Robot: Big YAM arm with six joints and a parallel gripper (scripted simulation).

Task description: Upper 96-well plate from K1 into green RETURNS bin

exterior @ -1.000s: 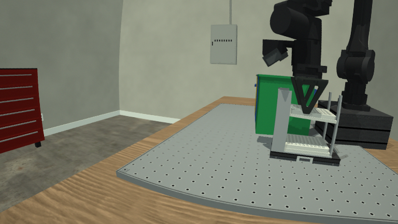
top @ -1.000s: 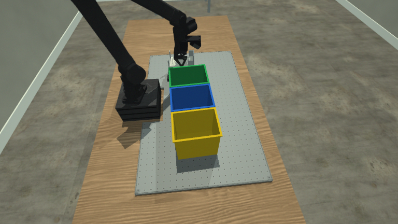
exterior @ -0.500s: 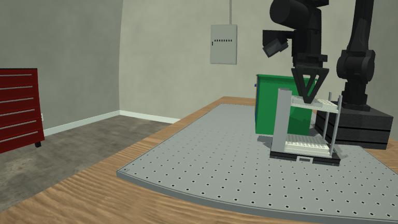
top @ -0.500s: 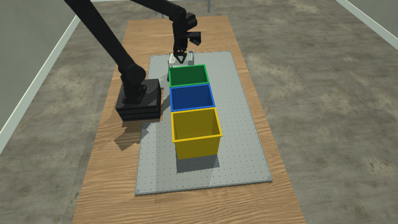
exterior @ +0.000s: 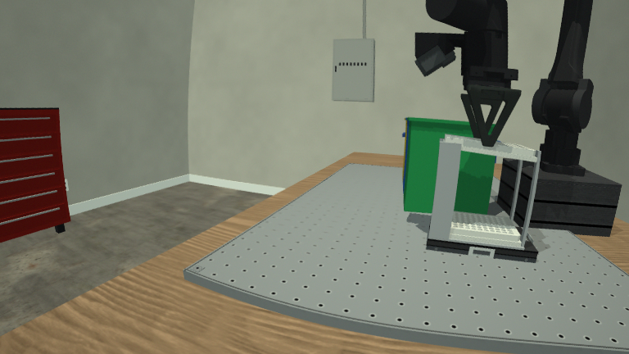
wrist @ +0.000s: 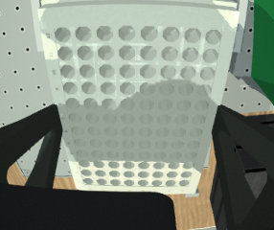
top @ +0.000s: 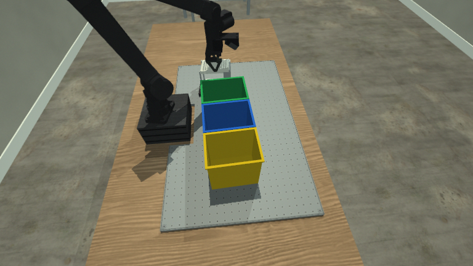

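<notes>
The green bin lies 60 mm ahead of my hand, 180 mm to the right of it and 70 mm below it. From my hand the other things lie so: grey rack panel (60 mm ahead, 10 mm to the left, 70 mm below); then grey post (40 mm ahead, 50 mm to the left, 70 mm below); then blue bin (100 mm ahead, 310 mm to the right, 70 mm below).
</notes>
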